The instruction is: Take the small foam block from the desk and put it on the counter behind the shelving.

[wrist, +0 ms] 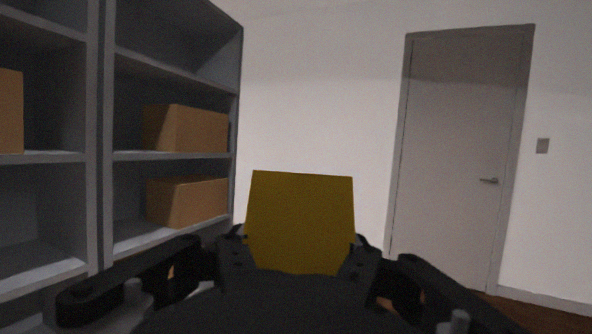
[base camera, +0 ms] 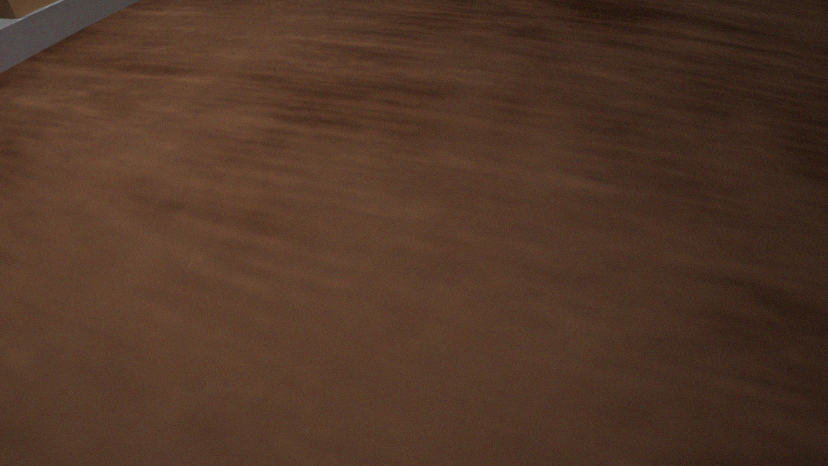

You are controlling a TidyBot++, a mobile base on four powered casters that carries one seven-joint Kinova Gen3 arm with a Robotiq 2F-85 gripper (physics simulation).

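Frame: origin at the arm's base, x ahead, y left, z up, level; metres.
Seen in the pictures: gripper, fingertip midpoint: (wrist: 298,235).
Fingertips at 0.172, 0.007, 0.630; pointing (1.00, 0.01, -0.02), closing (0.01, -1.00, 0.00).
Observation:
Pixels of each thing's top centre, then the offset from my fingertips to it, as dx, dy, dz. "pt": a spot on its surface instead. Level surfaces: height alone.
- small foam block, top centre: (wrist: 303,173) -0.019, +0.000, +0.044
- box, surface spot: (wrist: 10,111) pt +0.547, +0.963, +0.102
- Brown floor, surface height: dz -1.026
The small foam block (wrist: 301,220) is yellow and shows at the lower middle of the wrist view. My gripper (wrist: 298,235) is shut on it, with a finger on each side, and holds it up in the air. The grey shelving (wrist: 106,125) stands at the left of the wrist view, with its right end near the block's left in the picture. In the base camera view a low grey edge of the shelving (base camera: 52,28) shows at the top left corner. The counter and the desk do not show in either view.
Cardboard boxes (wrist: 202,131) (wrist: 200,202) sit on the shelves, and another box (wrist: 10,111) shows at the left edge. A white wall (wrist: 320,110) stands beyond the shelving's end. A closed grey door (wrist: 457,150) is at the right. Brown floor (base camera: 405,231) spreads ahead of the base.

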